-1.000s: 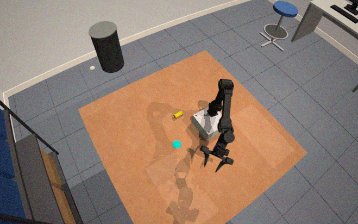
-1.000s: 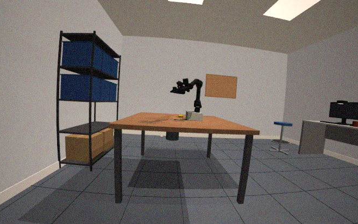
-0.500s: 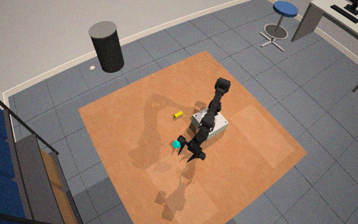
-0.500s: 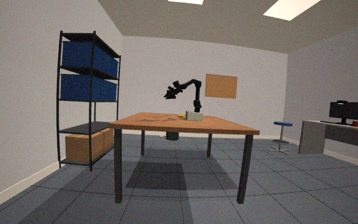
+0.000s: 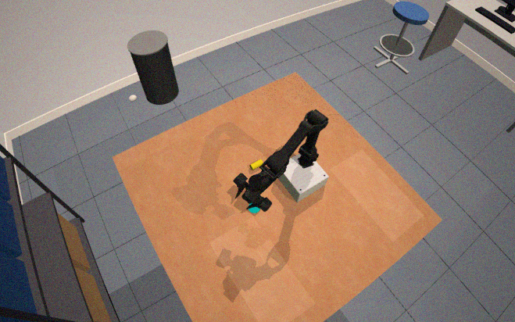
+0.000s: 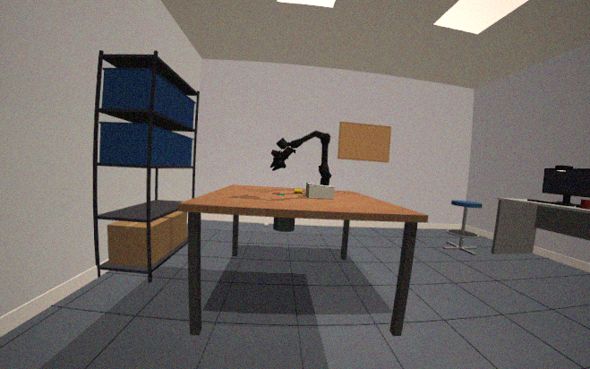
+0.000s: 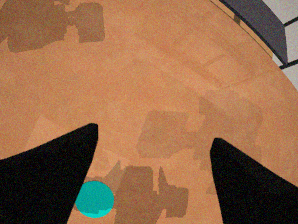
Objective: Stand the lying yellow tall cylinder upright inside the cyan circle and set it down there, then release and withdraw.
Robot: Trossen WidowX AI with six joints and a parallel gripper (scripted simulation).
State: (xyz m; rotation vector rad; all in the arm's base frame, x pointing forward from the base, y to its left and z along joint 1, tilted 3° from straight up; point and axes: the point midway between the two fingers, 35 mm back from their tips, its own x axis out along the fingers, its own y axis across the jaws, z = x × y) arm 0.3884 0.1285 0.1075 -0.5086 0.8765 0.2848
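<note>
Right now the yellow tall cylinder is 19 cm behind my gripper tip, 26 cm to the right of it and 18 cm below it. Round my gripper tip: cyan circle 8 cm behind, 4 cm to the right, 19 cm below.
</note>
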